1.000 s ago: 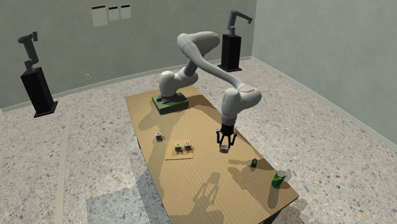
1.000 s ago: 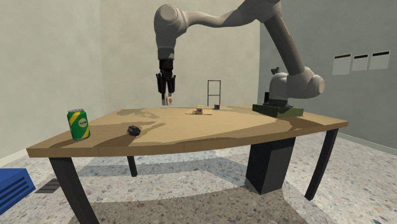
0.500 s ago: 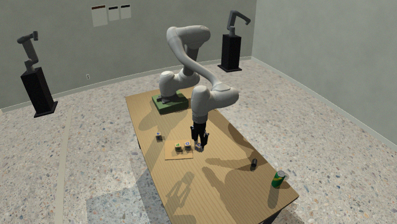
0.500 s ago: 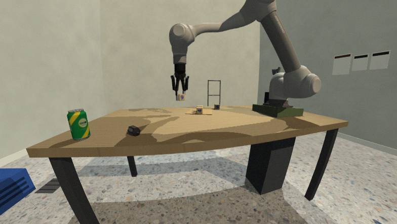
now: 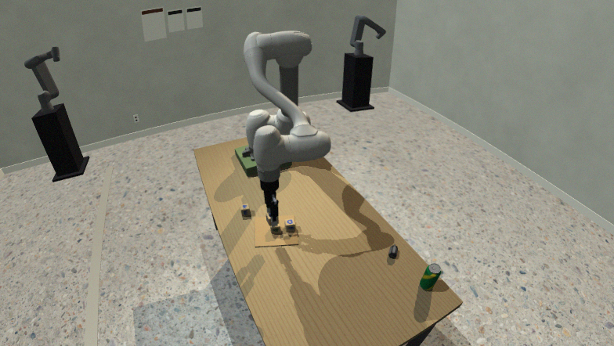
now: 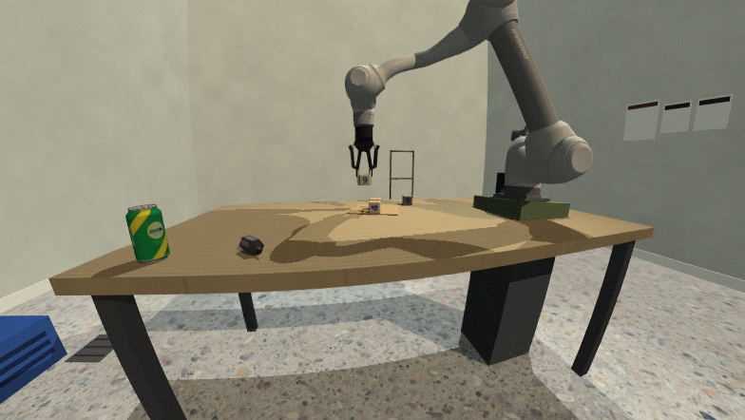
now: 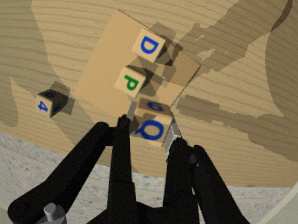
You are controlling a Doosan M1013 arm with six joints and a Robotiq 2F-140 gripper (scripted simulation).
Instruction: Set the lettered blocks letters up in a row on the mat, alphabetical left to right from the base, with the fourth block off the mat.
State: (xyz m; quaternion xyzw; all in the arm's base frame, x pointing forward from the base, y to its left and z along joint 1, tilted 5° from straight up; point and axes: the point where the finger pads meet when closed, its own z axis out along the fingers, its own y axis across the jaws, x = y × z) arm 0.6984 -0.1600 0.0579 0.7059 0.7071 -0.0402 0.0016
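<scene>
Now: hand 140 mm above the tan mat, 50 mm past it and 20 mm to the right of it. Round my hand: D block (110 mm below, 90 mm to the left, 30 mm behind); blue-lettered block (10 mm below); black object (460 mm to the left, 310 mm ahead, 120 mm below).
</scene>
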